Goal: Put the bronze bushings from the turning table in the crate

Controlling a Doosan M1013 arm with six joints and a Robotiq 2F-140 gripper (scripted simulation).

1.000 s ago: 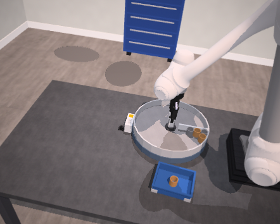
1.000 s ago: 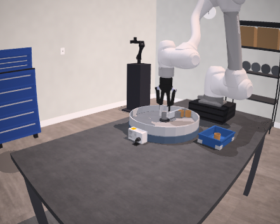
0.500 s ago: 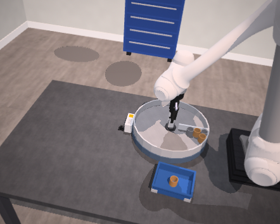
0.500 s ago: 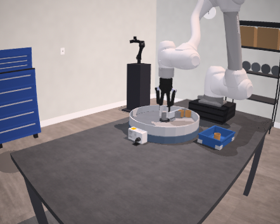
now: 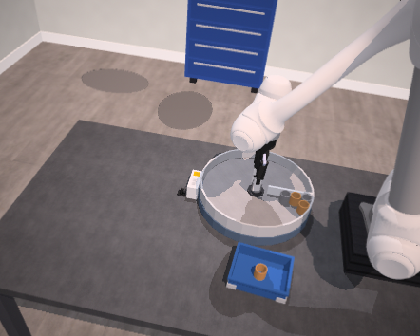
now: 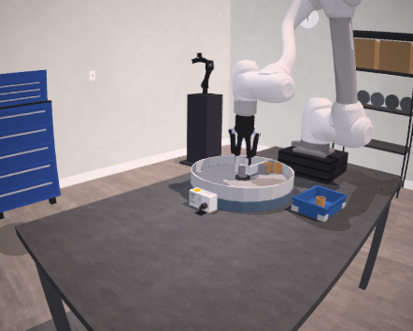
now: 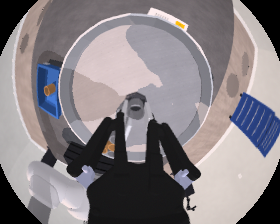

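Right now the round turning table is 6 cm below my hand and 1 cm behind it. The rest, counted from my hand: blue crate (34 cm to the left, 9 cm below, 3 cm behind).
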